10 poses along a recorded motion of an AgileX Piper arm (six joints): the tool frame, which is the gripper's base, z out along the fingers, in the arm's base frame.
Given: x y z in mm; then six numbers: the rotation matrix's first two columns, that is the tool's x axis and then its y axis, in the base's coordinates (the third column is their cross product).
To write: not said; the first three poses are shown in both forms.
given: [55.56, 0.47, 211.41, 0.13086, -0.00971, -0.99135, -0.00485, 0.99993, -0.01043]
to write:
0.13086, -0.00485, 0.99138, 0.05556
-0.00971, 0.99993, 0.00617, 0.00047
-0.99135, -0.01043, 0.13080, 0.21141
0, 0, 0, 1

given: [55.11, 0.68, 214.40, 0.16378, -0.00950, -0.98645, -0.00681, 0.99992, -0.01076]
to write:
0.16378, -0.00681, 0.98647, 0.05511
-0.00950, 0.99992, 0.00848, 0.00068
-0.98645, -0.01076, 0.16370, 0.21440
0, 0, 0, 1

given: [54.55, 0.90, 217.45, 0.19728, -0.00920, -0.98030, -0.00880, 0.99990, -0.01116]
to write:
0.19728, -0.00880, 0.98030, 0.05455
-0.00920, 0.99990, 0.01083, 0.00090
-0.98030, -0.01116, 0.19718, 0.21745
0, 0, 0, 1

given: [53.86, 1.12, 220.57, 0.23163, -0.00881, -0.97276, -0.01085, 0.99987, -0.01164]
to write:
0.23163, -0.01085, 0.97274, 0.05386
-0.00881, 0.99987, 0.01325, 0.00112
-0.97276, -0.01164, 0.23150, 0.22057
0, 0, 0, 1

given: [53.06, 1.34, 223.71, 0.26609, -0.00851, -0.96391, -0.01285, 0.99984, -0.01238]
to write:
0.26609, -0.01285, 0.96386, 0.05306
-0.00851, 0.99984, 0.01568, 0.00134
-0.96391, -0.01238, 0.26594, 0.22371
0, 0, 0, 1

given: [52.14, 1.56, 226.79, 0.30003, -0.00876, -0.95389, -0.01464, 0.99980, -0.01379]
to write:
0.30003, -0.01464, 0.95382, 0.05214
-0.00876, 0.99980, 0.01810, 0.00156
-0.95389, -0.01379, 0.29984, 0.22679
0, 0, 0, 1

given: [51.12, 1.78, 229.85, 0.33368, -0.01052, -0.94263, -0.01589, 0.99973, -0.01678]
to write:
0.33368, -0.01589, 0.94255, 0.05112
-0.01052, 0.99973, 0.02058, 0.00178
-0.94263, -0.01678, 0.33342, 0.22985
0, 0, 0, 1

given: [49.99, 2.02, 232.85, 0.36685, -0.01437, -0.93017, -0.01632, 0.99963, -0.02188]
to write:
0.36685, -0.01632, 0.93014, 0.04999
-0.01437, 0.99963, 0.02321, 0.00202
-0.93017, -0.02188, 0.36648, 0.23285
0, 0, 0, 1

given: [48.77, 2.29, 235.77, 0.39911, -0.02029, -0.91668, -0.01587, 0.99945, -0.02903]
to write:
0.39911, -0.01587, 0.91676, 0.04877
-0.02029, 0.99945, 0.02613, 0.00229
-0.91668, -0.02903, 0.39857, 0.23577
0, 0, 0, 1

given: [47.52, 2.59, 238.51, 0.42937, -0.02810, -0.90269, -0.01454, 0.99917, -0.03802]
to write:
0.42937, -0.01454, 0.90301, 0.04752
-0.02810, 0.99917, 0.02945, 0.00259
-0.90269, -0.03802, 0.42861, 0.23851
0, 0, 0, 1

